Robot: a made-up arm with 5 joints. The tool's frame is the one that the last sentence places.
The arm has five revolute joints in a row. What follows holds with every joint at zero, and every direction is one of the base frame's. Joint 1 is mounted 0.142 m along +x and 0.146 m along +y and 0.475 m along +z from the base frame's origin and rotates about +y. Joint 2 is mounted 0.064 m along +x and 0.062 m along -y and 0.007 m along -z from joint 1 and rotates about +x. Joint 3 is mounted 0.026 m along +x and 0.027 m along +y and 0.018 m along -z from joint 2 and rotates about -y. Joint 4 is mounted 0.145 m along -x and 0.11 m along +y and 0.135 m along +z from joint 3 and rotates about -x. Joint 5 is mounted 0.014 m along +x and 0.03 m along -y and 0.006 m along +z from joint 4 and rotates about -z. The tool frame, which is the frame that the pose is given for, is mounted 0.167 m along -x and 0.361 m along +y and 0.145 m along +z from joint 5; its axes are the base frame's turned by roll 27.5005, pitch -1.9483 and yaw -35.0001 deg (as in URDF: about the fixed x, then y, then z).
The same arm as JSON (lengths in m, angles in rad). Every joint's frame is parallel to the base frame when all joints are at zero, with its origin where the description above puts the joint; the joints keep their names.
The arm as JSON. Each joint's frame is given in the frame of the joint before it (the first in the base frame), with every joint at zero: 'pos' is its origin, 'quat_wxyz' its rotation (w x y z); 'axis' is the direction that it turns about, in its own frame. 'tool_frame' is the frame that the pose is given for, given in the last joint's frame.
{"length_unit": "m", "angle_unit": "rad", "joints": [{"joint": "joint 1", "pos": [0.142, 0.146, 0.475], "quat_wxyz": [1.0, 0.0, 0.0, 0.0], "axis": "+y"}, {"joint": "joint 2", "pos": [0.064, -0.062, -0.007], "quat_wxyz": [1.0, 0.0, 0.0, 0.0], "axis": "+x"}, {"joint": "joint 3", "pos": [0.026, 0.027, -0.018], "quat_wxyz": [1.0, 0.0, 0.0, 0.0], "axis": "-y"}, {"joint": "joint 4", "pos": [-0.145, 0.11, 0.135], "quat_wxyz": [1.0, 0.0, 0.0, 0.0], "axis": "-x"}, {"joint": "joint 5", "pos": [0.014, -0.03, 0.006], "quat_wxyz": [1.0, 0.0, 0.0, 0.0], "axis": "-z"}], "tool_frame": {"pos": [-0.167, 0.361, 0.145], "quat_wxyz": [0.927465, 0.22169, -0.087214, -0.288192]}}
